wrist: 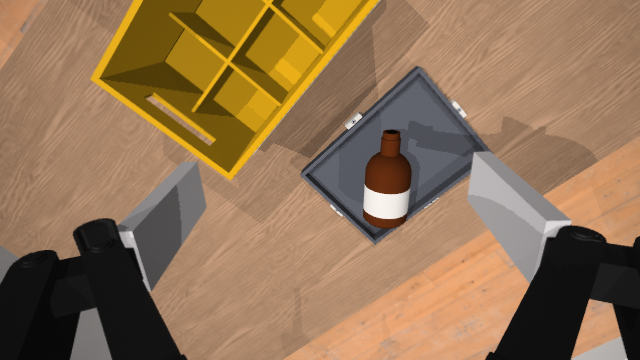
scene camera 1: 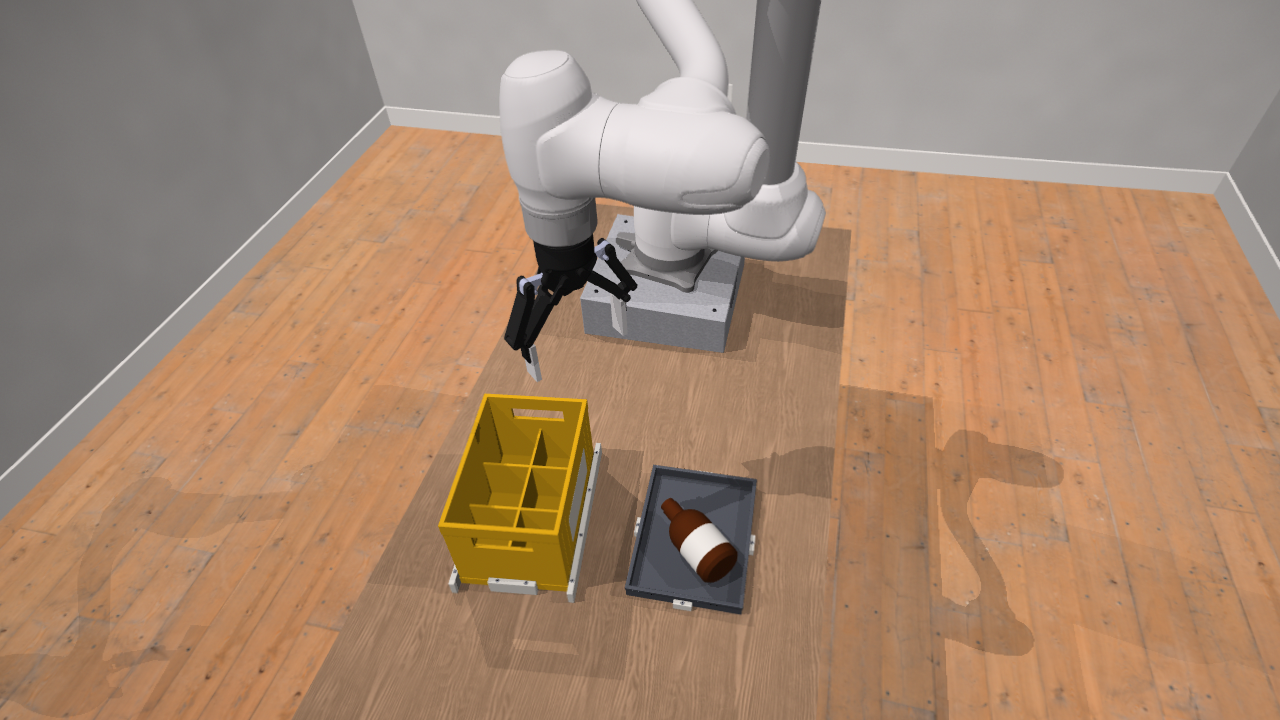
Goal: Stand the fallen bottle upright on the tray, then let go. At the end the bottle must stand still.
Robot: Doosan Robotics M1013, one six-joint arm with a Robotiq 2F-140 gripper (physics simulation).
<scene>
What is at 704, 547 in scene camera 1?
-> A brown bottle.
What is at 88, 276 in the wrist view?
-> My gripper.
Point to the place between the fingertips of my gripper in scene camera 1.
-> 578, 352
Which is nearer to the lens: the brown bottle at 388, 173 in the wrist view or the dark grey tray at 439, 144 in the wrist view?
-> The brown bottle.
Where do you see a dark grey tray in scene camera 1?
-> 658, 571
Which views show the yellow crate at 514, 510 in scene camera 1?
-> The wrist view and scene camera 1: all of them.
</scene>
